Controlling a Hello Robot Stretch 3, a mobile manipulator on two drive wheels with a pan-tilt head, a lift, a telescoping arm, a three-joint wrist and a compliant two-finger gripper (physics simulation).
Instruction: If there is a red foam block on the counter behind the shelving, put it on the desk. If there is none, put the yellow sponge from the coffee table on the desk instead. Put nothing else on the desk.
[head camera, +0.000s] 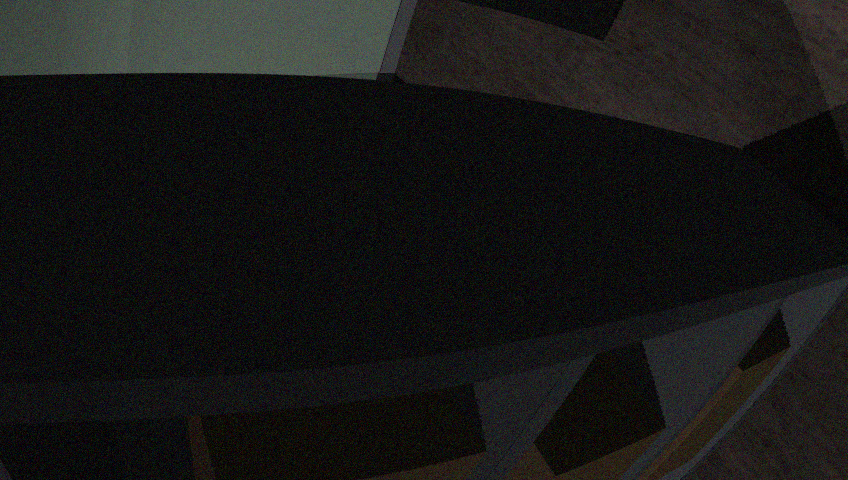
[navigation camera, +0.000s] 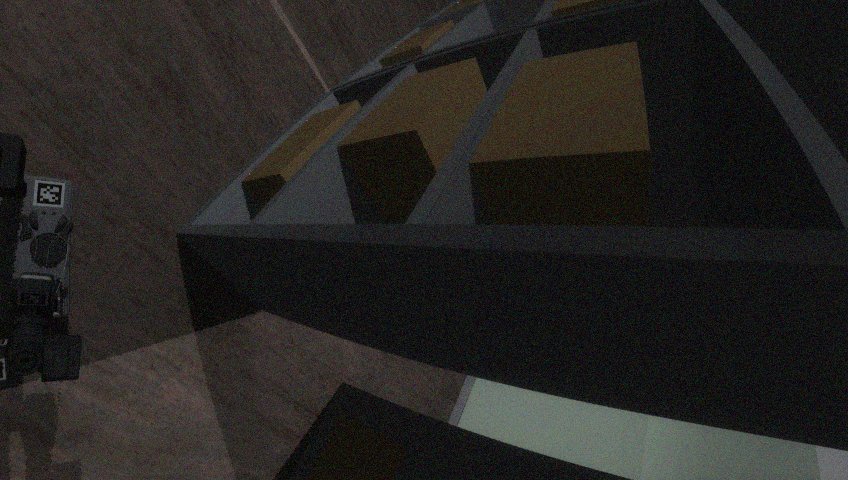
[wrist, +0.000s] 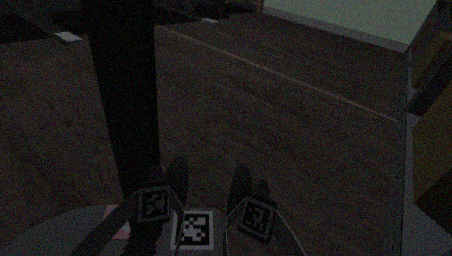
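Seen in the pictures: gripper, fingertip midpoint: (navigation camera: 49, 213) (wrist: 209, 177); robot's base, origin of the base link: (navigation camera: 48, 245).
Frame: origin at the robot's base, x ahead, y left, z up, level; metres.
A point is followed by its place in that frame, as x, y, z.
Note:
No red foam block, yellow sponge, counter, desk or coffee table can be made out in these dark views. The grey shelving (head camera: 297, 389) @(0.362, 0.066, 1.213) (navigation camera: 416, 239) @(0.357, 0.060, 0.993) (wrist: 422, 227) @(0.512, 0.180, 0.076) shows close up, with brown boxes in its compartments. It runs along the bottom of the head view, across the navigation view and down the right edge of the wrist view. My gripper (wrist: 209, 177) @(0.004, 0.078, 0.339) is open at the bottom of the wrist view, with floor showing between its fingertips and no thing held. It is left of the shelving there.
A brown box (navigation camera: 562, 110) (wrist: 434, 145) sits in a compartment. A large black surface (head camera: 357, 226) @(0.450, -0.034, 1.131) fills the middle of the head view. A pale green wall (head camera: 178, 35) @(2.521, -1.123, 1.191) (navigation camera: 565, 422) @(2.450, -1.205, 0.888) (wrist: 360, 20) @(1.754, 2.542, 0.195) stands beyond. A dark upright column (wrist: 127, 100) @(-0.065, 0.116, 0.382) rises left of the gripper. Wood floor (navigation camera: 119, 89) @(0.135, 0.482, 0.000) lies beside the shelving.

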